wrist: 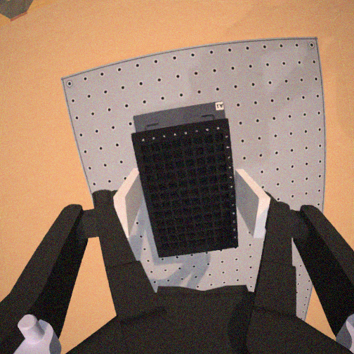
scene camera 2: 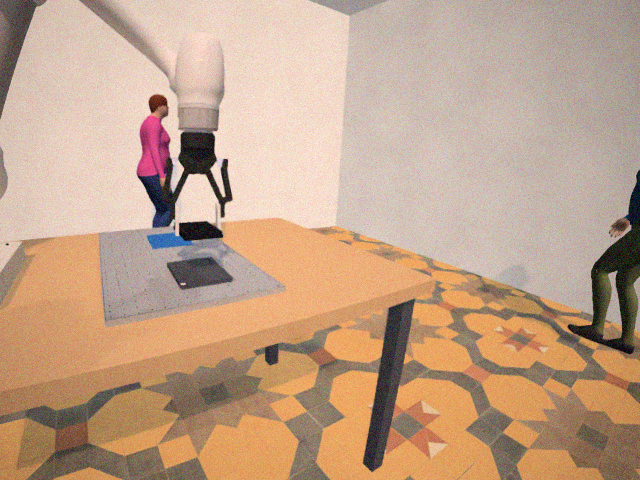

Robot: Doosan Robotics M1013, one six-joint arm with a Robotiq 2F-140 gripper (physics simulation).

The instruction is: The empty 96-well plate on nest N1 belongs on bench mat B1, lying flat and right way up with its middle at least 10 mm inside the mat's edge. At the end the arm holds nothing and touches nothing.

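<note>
The black 96-well plate is held level, wells up, in the air above the grey board. My gripper is shut on its two long sides with the white finger pads. The dark grey nest N1 lies on the board below the plate; in the wrist view the plate hides most of it. The blue bench mat B1 lies at the board's far side in the scene view, partly behind the plate; it does not show in the wrist view.
The grey perforated board lies on the wooden table. A person in pink stands beyond the table. Another person shows in part at the right, away from the table.
</note>
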